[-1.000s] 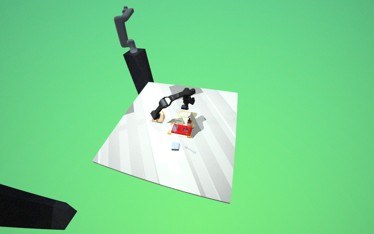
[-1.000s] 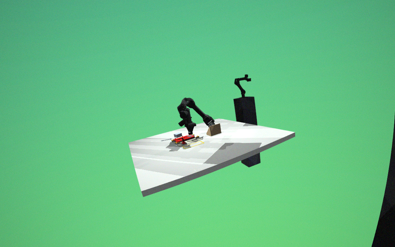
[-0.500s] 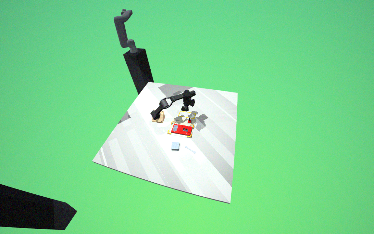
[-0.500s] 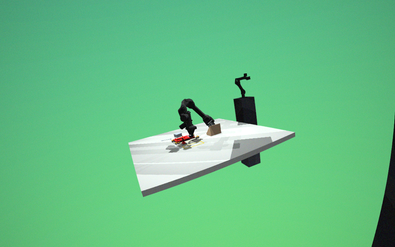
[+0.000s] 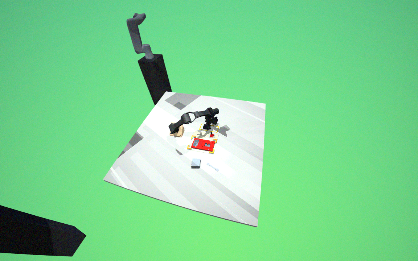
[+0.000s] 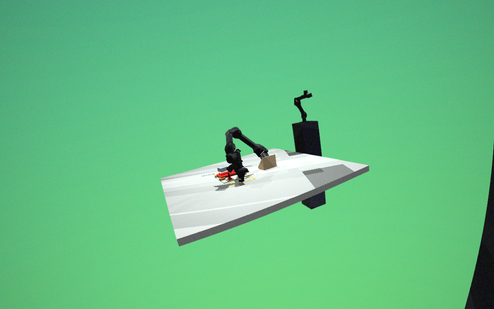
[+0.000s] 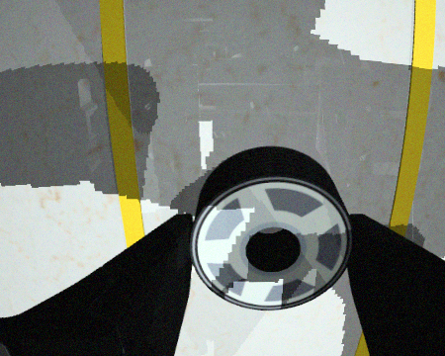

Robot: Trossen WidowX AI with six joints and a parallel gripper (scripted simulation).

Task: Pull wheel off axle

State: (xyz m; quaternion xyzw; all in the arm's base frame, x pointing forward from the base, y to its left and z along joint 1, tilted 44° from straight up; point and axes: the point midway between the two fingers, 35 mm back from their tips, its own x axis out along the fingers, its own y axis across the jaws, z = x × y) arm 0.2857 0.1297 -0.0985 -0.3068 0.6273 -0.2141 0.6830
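Right now the wheel is right at my gripper tip. Also, from my gripper tip: white tool (40 cm to the right, 19 cm ahead, 1 cm below).
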